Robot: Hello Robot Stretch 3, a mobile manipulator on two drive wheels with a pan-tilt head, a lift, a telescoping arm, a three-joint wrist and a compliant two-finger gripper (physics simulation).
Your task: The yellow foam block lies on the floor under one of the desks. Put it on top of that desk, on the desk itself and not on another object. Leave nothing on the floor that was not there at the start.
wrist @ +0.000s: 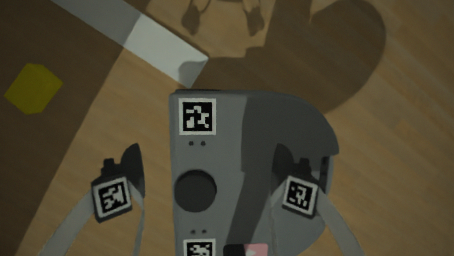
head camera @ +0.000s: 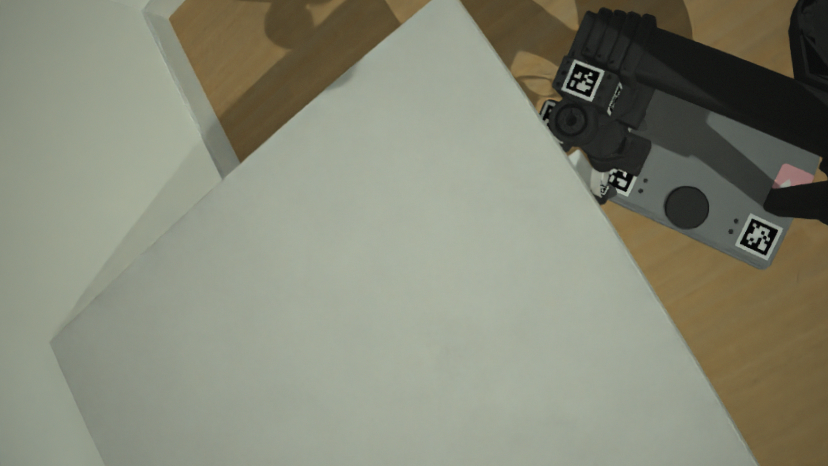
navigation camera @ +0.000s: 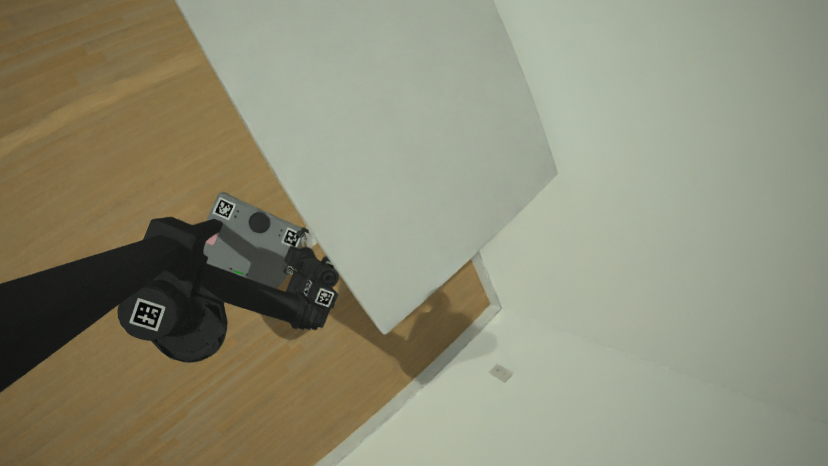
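Where they show: robot's base, origin of the base link: (head camera: 685,205) (navigation camera: 258,221).
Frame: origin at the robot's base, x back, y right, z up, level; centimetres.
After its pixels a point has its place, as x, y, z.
The yellow foam block (wrist: 33,89) lies on the shaded floor at the upper left of the wrist view. It does not show in the head or navigation view. The pale desk top (head camera: 405,260) {-16.7, 23.7, 72.0} (navigation camera: 394,144) {-28.1, 15.0, 72.0} fills the middle of the head view and the upper middle of the navigation view. My gripper (wrist: 209,161) {2.2, 12.3, 35.5} is open, with its fingers apart and nothing between them. In the wrist view it hangs over my own grey base, to the right of and below the block. In the head and navigation views my wrist is beside the desk's long edge, and the fingers are partly hidden.
My grey base (head camera: 672,173) {4.0, 4.7, 16.0} (navigation camera: 231,243) {10.3, -6.1, 16.0} (wrist: 210,150) stands on the wooden floor (head camera: 793,347) {-16.0, -30.9, 0.0} (navigation camera: 115,144) {-4.1, -60.1, 0.0} beside the desk. A white desk foot bar (wrist: 155,47) lies between the block and the base's upper side. White walls (head camera: 86,115) {-29.4, 113.0, 43.3} (navigation camera: 666,173) {-54.5, 74.8, 105.2} meet behind the desk.
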